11 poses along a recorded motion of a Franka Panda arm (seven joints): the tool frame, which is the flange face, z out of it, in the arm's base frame.
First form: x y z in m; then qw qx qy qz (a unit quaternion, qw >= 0).
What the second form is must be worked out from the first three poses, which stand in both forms.
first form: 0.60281 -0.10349 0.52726 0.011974 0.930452 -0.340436 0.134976
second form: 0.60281 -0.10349 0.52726 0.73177 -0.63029 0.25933 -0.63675 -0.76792 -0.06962
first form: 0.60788 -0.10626 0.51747 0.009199 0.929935 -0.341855 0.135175
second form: 0.60788 -0.10626 0.51747 0.72973 -0.63332 0.25770 -0.63829 -0.76610 -0.07531
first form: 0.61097 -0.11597 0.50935 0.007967 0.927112 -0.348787 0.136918
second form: 0.61097 -0.11597 0.50935 0.71920 -0.64455 0.25943 -0.64891 -0.75657 -0.08074
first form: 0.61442 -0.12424 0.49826 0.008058 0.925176 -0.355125 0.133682
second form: 0.61442 -0.12424 0.49826 0.71203 -0.65495 0.25308 -0.65926 -0.74764 -0.08004
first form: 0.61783 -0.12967 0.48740 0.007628 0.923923 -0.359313 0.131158
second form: 0.61783 -0.12967 0.48740 0.70738 -0.66195 0.24784 -0.66596 -0.74167 -0.08016
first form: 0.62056 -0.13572 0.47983 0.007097 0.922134 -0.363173 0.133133
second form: 0.62056 -0.13572 0.47983 0.70076 -0.66790 0.25069 -0.67168 -0.73611 -0.08361
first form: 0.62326 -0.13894 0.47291 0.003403 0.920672 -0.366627 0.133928
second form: 0.62326 -0.13894 0.47291 0.69530 -0.67417 0.24910 -0.67600 -0.73115 -0.09194
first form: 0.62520 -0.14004 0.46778 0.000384 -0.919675 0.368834 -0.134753
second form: 0.62520 -0.14004 0.46778 0.69161 -0.67852 0.24757 -0.67831 -0.72792 -0.10011
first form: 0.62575 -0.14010 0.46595 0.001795 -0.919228 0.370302 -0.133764
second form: 0.62575 -0.14010 0.46595 0.68997 -0.68126 0.24459 -0.68030 -0.72575 -0.10237
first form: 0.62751 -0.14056 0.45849 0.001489 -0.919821 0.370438 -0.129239
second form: 0.62751 -0.14056 0.45849 0.69215 -0.68186 0.23665 -0.68109 -0.72555 -0.09849
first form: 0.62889 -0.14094 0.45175 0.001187 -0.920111 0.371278 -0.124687
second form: 0.62889 -0.14094 0.45175 0.69321 -0.68353 0.22857 -0.68294 -0.72430 -0.09477
